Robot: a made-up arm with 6 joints. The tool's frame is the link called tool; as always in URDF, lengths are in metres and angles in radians. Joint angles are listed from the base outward.
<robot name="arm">
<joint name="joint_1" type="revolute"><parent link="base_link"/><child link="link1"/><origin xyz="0 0 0.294" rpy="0 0 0"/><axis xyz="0 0 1"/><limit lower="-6.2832" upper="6.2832"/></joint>
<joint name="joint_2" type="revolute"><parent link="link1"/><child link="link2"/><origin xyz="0 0 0" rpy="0 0 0"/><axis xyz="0 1 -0.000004"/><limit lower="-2.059" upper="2.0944"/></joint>
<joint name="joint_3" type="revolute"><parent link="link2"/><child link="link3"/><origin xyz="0.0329 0 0.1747" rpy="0 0 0"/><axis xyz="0 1 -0.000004"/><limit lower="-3.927" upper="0.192"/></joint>
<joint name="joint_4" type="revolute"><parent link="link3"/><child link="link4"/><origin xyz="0.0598 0 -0.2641" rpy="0 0 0"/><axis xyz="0 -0.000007 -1"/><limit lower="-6.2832" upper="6.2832"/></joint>
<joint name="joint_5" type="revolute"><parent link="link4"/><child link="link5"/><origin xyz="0 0 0" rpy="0 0 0"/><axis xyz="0 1 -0.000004"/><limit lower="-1.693" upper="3.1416"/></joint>
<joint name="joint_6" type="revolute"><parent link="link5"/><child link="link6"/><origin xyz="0.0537 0 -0.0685" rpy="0 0 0"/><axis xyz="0 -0.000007 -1"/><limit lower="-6.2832" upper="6.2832"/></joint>
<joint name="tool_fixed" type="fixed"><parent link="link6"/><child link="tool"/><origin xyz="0 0 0" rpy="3.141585 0 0"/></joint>
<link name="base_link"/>
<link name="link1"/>
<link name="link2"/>
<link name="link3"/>
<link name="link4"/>
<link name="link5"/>
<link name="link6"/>
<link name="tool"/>
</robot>
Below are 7 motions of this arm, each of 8 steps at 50 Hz.
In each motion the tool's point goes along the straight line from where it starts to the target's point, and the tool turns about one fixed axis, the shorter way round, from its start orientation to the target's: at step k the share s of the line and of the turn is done. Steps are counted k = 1, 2, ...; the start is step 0. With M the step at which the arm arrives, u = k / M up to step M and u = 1 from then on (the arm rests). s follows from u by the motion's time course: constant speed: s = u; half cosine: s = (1 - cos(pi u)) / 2; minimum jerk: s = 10 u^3 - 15 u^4 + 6 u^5.
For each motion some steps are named. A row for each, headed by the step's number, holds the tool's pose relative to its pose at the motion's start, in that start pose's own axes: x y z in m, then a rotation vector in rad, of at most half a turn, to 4 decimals.
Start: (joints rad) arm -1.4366 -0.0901 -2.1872 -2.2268 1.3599 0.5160
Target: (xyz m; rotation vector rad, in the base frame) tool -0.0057 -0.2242 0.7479 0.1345 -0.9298 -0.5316
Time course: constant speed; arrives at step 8
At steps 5, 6, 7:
5: 0.0019 -0.0063 -0.0095 0.0011 0.0091 -0.0618
6: 0.0023 -0.0076 -0.0114 0.0013 0.0109 -0.0742
7: 0.0026 -0.0089 -0.0132 0.0015 0.0127 -0.0866

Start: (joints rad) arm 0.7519 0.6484 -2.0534 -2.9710 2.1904 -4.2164
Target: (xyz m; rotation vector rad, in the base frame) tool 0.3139 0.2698 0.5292 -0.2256 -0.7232 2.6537
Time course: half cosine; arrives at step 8
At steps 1, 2, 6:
1: 0.0000 -0.0001 0.0007 -0.0025 0.0000 -0.0003
2: -0.0001 -0.0002 0.0026 -0.0097 0.0001 -0.0012
6: -0.0006 -0.0011 0.0153 -0.0567 0.0006 -0.0072

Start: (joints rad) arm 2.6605 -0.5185 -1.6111 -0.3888 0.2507 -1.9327
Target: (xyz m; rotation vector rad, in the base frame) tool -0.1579 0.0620 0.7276 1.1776 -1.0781 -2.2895
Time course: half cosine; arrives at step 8
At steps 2, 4, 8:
2: -0.0006 0.0014 -0.0020 -0.0101 0.0011 0.0159
4: -0.0020 0.0049 -0.0069 -0.0345 0.0039 0.0543
8: -0.0041 0.0097 -0.0138 -0.0690 0.0078 0.1086

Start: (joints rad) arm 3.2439 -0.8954 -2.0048 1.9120 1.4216 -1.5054
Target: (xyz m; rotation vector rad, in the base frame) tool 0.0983 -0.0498 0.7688 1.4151 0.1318 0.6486
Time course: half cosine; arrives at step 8
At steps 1, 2, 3, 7, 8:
1: -0.0008 0.0004 -0.0001 0.0025 0.0025 0.0006
2: -0.0030 0.0015 -0.0004 0.0098 0.0095 0.0023
3: -0.0062 0.0031 -0.0008 0.0207 0.0201 0.0049
7: -0.0195 0.0096 -0.0026 0.0644 0.0625 0.0152
8: -0.0202 0.0100 -0.0027 0.0669 0.0650 0.0158

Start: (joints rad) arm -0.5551 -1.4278 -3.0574 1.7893 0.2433 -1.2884
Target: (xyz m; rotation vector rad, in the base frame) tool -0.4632 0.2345 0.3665 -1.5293 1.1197 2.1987
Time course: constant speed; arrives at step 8
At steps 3, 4, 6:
3: 0.0057 0.0011 -0.0007 -0.0007 0.0040 -0.0271
4: 0.0076 0.0014 -0.0009 -0.0009 0.0053 -0.0362
6: 0.0114 0.0022 -0.0014 -0.0014 0.0080 -0.0543

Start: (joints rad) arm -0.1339 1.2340 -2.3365 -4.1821 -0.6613 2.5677
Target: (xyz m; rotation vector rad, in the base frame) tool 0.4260 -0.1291 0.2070 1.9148 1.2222 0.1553
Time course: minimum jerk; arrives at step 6
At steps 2, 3, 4, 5, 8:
2: 0.0005 0.0002 0.0000 -0.0003 0.0056 0.0063
3: 0.0011 0.0004 0.0000 -0.0008 0.0133 0.0149
4: 0.0017 0.0007 0.0000 -0.0012 0.0211 0.0236
5: 0.0021 0.0008 0.0000 -0.0015 0.0257 0.0288
8: 0.0022 0.0008 0.0000 -0.0015 0.0267 0.0299

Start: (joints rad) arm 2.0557 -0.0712 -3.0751 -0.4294 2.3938 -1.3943
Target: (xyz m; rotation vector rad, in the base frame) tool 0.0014 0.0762 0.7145 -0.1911 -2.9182 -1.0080
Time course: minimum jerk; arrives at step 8
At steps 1, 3, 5, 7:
1: 0.0002 0.0002 0.0004 0.0013 -0.0007 0.0000
3: 0.0038 0.0036 0.0064 0.0221 -0.0124 -0.0008
5: 0.0100 0.0094 0.0168 0.0582 -0.0328 -0.0020
7: 0.0135 0.0128 0.0229 0.0791 -0.0445 -0.0027

